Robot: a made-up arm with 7 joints.
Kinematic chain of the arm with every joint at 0, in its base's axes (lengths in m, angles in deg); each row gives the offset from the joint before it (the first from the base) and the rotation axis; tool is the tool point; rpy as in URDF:
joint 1: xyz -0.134 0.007 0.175 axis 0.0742 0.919 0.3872
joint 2: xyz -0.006 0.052 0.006 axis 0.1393 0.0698 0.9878
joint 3: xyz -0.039 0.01 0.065 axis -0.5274 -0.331 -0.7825
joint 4: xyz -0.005 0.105 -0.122 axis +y
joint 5: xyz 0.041 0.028 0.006 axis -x
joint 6: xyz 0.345 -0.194 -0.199 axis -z
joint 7: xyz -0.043 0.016 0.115 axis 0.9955 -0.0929 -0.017
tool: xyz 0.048 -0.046 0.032 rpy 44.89 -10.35 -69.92
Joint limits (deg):
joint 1: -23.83..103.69
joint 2: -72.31..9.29
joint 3: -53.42..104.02
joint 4: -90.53..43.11
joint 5: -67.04..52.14
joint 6: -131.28..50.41
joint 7: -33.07..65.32
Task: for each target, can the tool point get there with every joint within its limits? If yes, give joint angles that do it. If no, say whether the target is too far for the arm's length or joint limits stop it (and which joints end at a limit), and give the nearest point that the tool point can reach.
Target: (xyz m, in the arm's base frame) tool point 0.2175 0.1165 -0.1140
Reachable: yes | joints -0.05 -16.21 -14.50 1.60 -41.60 -47.46 47.58
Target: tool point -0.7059 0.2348 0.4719
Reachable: no: joint limits stop it (at a limit: joint 3, joint 4, joint 5, joint 7) | nearest point -0.6584 0.2190 0.4486 | short by 0.055 m
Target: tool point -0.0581 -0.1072 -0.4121
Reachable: no: joint limits stop it (at a limit: joint 2, joint 4, joint 5) | nearest point -0.0664 -0.0827 -0.3367 | short by 0.080 m
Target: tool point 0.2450 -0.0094 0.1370
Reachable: yes | joints 93.66 -48.06 55.85 -46.46 -24.99 -90.53 -5.81
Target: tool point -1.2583 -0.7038 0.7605
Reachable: no: too far | nearest point -0.5775 -0.2664 0.4093 | short by 0.882 m
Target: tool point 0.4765 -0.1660 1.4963
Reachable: no: too far | nearest point 0.0948 -0.0935 0.6617 | short by 0.921 m
